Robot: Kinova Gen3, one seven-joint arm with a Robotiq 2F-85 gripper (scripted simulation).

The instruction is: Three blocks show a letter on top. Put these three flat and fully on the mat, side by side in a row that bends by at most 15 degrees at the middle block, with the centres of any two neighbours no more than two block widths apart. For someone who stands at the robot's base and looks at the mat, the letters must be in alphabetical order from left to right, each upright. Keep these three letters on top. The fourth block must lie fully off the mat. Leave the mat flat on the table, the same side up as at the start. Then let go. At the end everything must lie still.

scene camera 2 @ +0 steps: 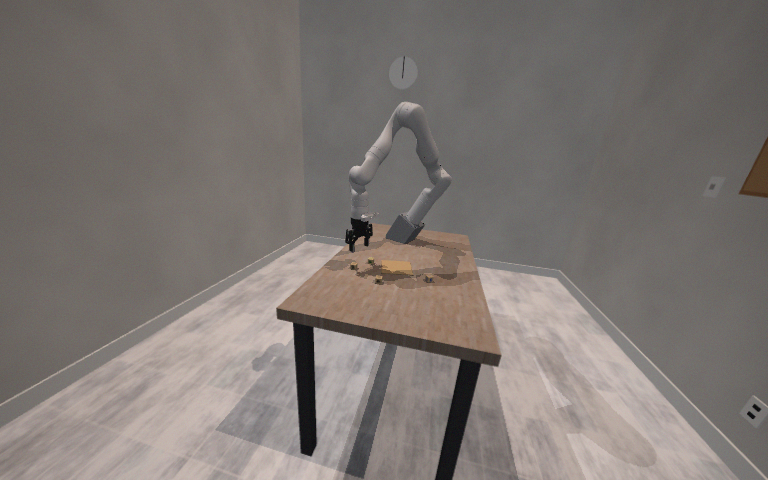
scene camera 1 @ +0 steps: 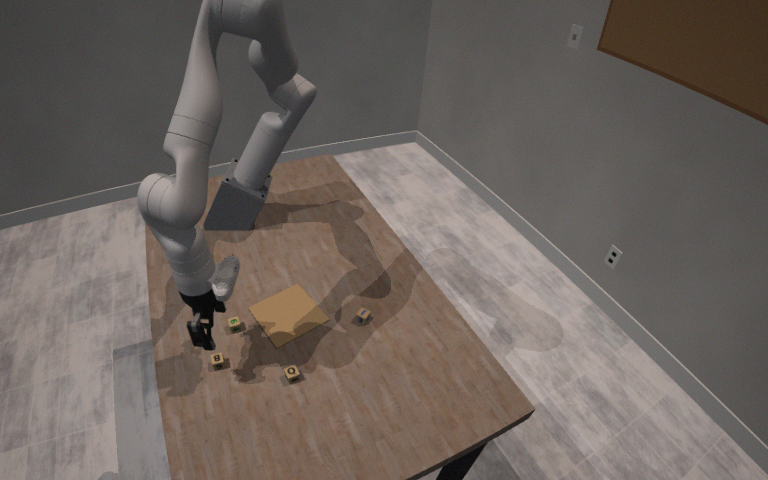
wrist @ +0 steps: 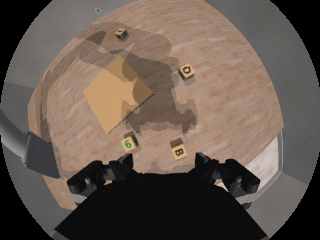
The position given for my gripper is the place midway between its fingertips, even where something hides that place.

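There's a mat (scene camera 1: pixel 291 313) here, and you get the mat (wrist: pixel 117 91) in the wrist view too. Then there's my gripper (scene camera 1: pixel 216 329), and the wrist view has the gripper (wrist: pixel 164 160) as well.
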